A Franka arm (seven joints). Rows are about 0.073 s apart.
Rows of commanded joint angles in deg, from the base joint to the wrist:
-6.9 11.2 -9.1 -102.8 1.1 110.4 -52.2
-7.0 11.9 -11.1 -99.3 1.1 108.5 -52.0
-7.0 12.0 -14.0 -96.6 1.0 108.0 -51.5
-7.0 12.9 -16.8 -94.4 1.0 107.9 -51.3
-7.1 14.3 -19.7 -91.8 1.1 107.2 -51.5
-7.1 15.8 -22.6 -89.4 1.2 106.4 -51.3
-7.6 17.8 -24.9 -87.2 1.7 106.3 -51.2
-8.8 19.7 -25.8 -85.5 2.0 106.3 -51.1
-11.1 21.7 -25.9 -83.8 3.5 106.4 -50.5
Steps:
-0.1 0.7 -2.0 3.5 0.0 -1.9 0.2
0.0 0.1 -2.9 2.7 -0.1 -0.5 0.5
0.0 0.9 -2.8 2.2 0.0 -0.1 0.2
-0.1 1.4 -2.9 2.6 0.1 -0.7 -0.2
0.0 1.5 -2.9 2.4 0.1 -0.8 0.2
-0.5 2.0 -2.3 2.2 0.5 -0.1 0.1
-1.2 1.9 -0.9 1.7 0.3 0.0 0.1
-2.3 2.0 -0.1 1.7 1.5 0.1 0.6

